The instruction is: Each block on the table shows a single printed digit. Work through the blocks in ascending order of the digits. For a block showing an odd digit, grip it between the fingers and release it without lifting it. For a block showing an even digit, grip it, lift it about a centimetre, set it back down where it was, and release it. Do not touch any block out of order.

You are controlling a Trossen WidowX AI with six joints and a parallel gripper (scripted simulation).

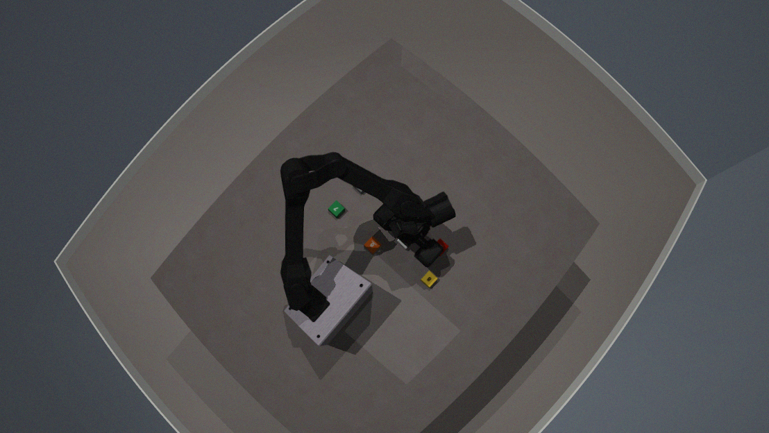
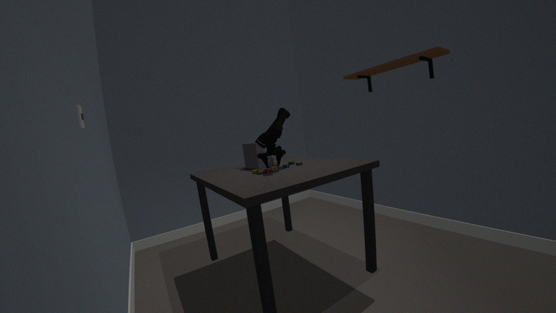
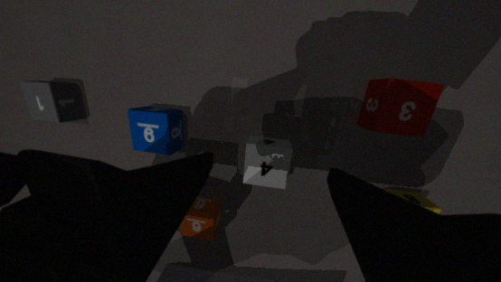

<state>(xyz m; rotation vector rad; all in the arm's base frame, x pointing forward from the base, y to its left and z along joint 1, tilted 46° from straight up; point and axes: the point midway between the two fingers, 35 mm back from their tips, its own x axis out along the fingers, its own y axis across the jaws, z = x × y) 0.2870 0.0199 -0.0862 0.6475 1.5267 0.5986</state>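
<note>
Right now the white block is 1 cm below my gripper tip. From my gripper tip the other things lie so: yellow block 4 cm behind, 11 cm to the right, 1 cm below; red block 4 cm ahead, 8 cm to the right, 1 cm below; green block 6 cm behind, 19 cm to the left, 1 cm below.
</note>
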